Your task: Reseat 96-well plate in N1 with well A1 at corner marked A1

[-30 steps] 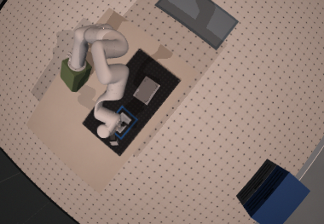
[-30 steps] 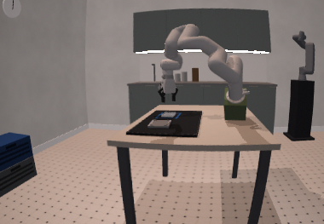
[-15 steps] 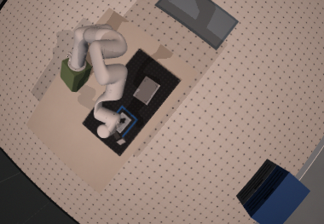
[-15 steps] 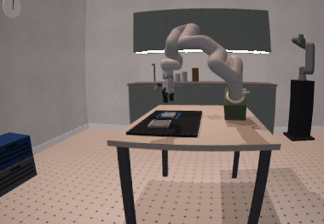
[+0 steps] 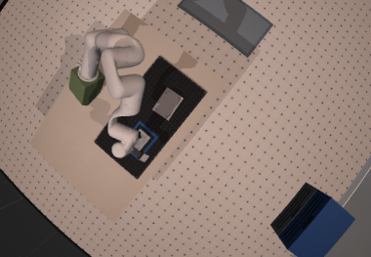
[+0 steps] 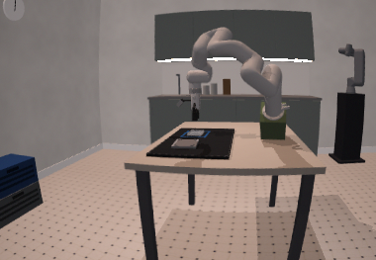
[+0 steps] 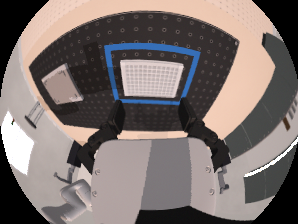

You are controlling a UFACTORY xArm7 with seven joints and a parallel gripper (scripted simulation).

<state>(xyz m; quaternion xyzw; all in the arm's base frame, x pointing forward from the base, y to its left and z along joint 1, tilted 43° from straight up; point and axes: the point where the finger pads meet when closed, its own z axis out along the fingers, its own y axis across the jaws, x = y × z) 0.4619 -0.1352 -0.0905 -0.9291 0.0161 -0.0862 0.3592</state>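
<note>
Now: the white 96-well plate 90 mm below my hand. Also, from my hand: grey plate nest N1: 10 mm ahead, 290 mm to the left, 90 mm below.
</note>
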